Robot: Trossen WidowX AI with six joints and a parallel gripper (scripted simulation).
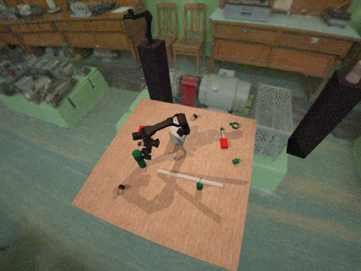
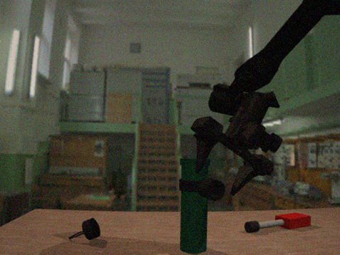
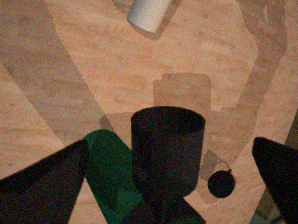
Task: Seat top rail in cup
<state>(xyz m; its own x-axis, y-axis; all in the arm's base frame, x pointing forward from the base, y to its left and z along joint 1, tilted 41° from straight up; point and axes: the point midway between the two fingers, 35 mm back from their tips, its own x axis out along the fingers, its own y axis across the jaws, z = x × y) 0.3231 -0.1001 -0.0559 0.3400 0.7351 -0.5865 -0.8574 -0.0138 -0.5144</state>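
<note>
Right now my gripper tip is 2 cm to the left of the dark rail-end cup, 1 cm short of it and 1 cm above it. From my gripper tip the other things lie so: small green piece (63 cm to the left, 32 cm behind, 14 cm below); green loop cap (43 cm to the left, 5 cm below, 1 cm ahead).
</note>
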